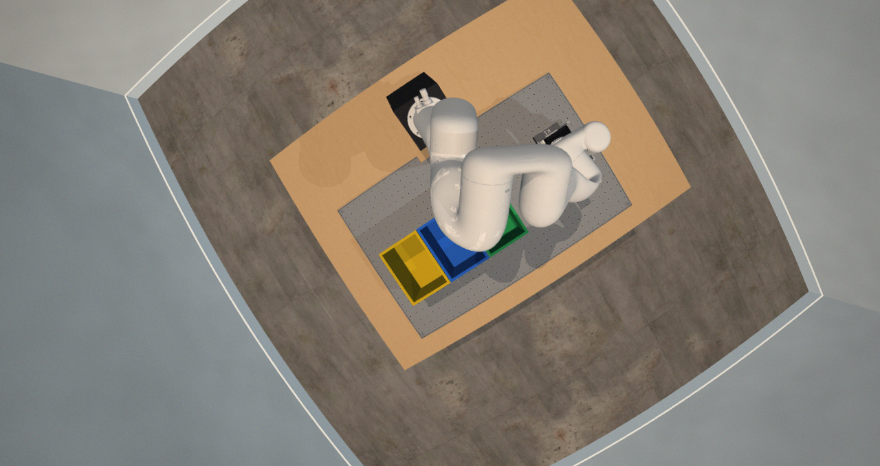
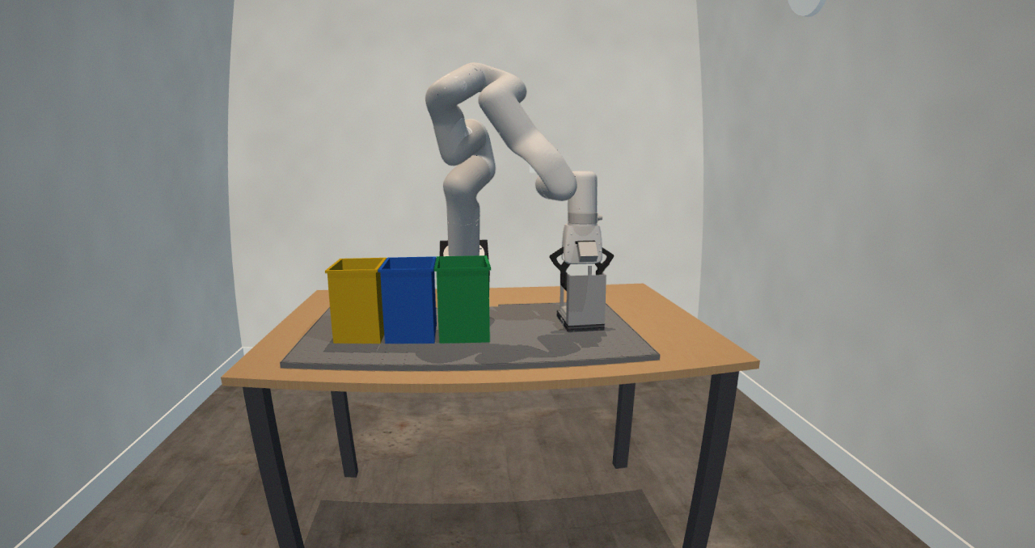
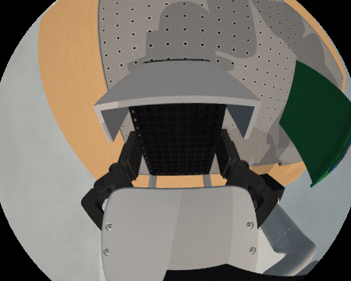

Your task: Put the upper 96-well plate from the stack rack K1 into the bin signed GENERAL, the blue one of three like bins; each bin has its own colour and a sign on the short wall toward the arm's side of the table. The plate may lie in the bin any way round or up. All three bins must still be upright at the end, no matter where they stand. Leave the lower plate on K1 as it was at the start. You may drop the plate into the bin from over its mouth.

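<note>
Right now the white plate is 8 cm below my hand. Also, from my hand: black 96-well plate: 1 cm below; then green bin: 29 cm to the right, 10 cm ahead, 2 cm below; then blue bin: 42 cm to the right, 13 cm ahead, 2 cm below.
</note>
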